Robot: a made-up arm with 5 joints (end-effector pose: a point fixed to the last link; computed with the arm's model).
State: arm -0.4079 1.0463 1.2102 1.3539 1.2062
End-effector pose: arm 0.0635 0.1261 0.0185 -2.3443 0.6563 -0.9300
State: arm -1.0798 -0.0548 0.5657 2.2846 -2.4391
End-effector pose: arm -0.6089 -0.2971 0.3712 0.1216 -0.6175 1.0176
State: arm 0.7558 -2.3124 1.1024 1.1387 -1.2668
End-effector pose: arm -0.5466 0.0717 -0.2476 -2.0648 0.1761 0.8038
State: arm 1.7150 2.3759 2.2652 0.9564 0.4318
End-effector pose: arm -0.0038 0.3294 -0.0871 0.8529 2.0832 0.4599
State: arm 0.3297 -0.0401 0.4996 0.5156 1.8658
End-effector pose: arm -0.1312 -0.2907 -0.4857 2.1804 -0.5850 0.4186
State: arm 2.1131 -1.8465 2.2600 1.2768 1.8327
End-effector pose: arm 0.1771 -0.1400 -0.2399 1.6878 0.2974 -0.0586
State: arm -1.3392 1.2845 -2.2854 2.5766 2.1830
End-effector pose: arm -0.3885 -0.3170 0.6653 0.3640 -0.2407 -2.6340
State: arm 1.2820 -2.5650 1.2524 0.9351 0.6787
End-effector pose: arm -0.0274 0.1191 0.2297 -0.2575 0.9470 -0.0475
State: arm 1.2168 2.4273 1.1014 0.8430 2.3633
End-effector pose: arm 0.1132 -0.2666 0.4268 0.1268 1.3086 -1.4791
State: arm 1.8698 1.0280 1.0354 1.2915 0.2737
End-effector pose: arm 0.0137 0.2163 -0.0454 0.3082 -2.6101 -0.3038
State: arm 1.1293 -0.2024 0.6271 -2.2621 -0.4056
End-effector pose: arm -0.2046 0.1418 -0.1033 2.5963 -1.2750 0.9601
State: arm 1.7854 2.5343 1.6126 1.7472 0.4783
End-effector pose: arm -0.0695 0.1330 0.0604 0.6467 2.0722 -0.8104
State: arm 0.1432 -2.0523 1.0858 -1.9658 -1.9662
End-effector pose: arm -0.2603 0.1507 0.5477 0.3111 0.6157 0.7424
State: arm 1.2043 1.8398 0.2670 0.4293 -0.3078
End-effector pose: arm -0.1839 0.2666 0.1887 1.5941 -1.3628 -1.0016
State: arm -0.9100 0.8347 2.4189 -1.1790 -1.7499
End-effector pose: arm 0.3051 -0.4223 0.1153 -0.9486 0.2901 -1.7095
